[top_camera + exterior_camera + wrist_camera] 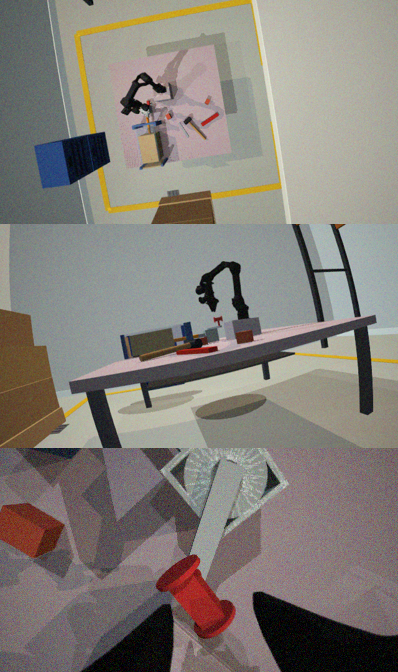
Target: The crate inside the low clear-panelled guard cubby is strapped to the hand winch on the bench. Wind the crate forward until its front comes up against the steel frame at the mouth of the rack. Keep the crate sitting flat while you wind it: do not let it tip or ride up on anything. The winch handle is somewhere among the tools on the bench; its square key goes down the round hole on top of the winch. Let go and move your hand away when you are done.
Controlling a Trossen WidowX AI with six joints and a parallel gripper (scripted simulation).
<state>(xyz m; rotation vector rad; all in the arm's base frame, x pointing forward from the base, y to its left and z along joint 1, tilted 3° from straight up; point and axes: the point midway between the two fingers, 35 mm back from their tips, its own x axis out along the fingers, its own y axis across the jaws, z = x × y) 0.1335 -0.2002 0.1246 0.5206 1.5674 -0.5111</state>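
The red knob is 70 mm below my gripper tip, 20 mm to the left of it and 10 mm behind it. The rest, counted from my gripper tip: grey winch 170 mm below, 70 mm to the right, 20 mm ahead; then blue steel frame 190 mm ahead, 100 mm below, 80 mm to the right; then winch handle 100 mm below, 10 mm to the right.
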